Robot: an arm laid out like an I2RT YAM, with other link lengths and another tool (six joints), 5 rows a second.
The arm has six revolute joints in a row. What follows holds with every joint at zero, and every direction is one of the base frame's. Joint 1 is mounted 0.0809 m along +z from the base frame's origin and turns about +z. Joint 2 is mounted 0.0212 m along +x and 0.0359 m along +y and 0.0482 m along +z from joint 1 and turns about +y. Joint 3 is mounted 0.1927 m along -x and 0.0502 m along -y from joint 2 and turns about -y. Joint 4 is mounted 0.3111 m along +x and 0.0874 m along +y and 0.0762 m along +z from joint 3 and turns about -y. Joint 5 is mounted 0.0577 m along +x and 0.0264 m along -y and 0.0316 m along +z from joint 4 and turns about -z. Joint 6 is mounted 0.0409 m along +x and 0.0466 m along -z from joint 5 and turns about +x. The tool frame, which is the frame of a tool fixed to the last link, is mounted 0.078 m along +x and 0.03 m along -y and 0.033 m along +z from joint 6; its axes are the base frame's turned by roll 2.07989, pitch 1.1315 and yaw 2.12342 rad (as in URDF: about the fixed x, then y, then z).
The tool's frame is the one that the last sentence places.
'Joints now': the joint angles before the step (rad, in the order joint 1, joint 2, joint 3, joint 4, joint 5, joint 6). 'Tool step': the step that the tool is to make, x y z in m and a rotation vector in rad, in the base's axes. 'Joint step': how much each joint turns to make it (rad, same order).
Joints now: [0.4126 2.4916 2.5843 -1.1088 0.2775 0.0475]
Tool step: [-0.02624 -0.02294 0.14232 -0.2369 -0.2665 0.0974]
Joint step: [-0.0027 -0.2127 0.0325 0.0170 0.1885 -0.3026]
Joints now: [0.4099 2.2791 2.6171 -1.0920 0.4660 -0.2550]
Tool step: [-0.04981 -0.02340 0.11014 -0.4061 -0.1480 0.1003]
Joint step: [-0.0046 -0.2025 0.0001 0.0301 0.1766 -0.4819]
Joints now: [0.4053 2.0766 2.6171 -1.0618 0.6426 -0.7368]
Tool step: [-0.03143 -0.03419 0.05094 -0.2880 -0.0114 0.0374]
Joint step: [-0.0641 -0.1254 0.0003 0.0044 0.0297 -0.3658]
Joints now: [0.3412 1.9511 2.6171 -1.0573 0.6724 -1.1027]
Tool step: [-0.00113 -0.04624 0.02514 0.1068 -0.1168 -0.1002]
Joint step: [-0.0980 -0.0349 -0.0002 0.0570 -0.0210 0.0828]
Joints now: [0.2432 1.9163 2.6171 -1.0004 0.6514 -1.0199]
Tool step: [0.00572 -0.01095 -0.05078 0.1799 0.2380 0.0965]
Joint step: [-0.0755 0.0136 -0.0020 -0.2588 -0.2506 0.1511]
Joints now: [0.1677 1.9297 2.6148 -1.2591 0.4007 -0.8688]
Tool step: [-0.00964 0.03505 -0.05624 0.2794 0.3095 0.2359]
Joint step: [-0.0168 0.0350 -0.0020 -0.2444 -0.4028 0.0809]
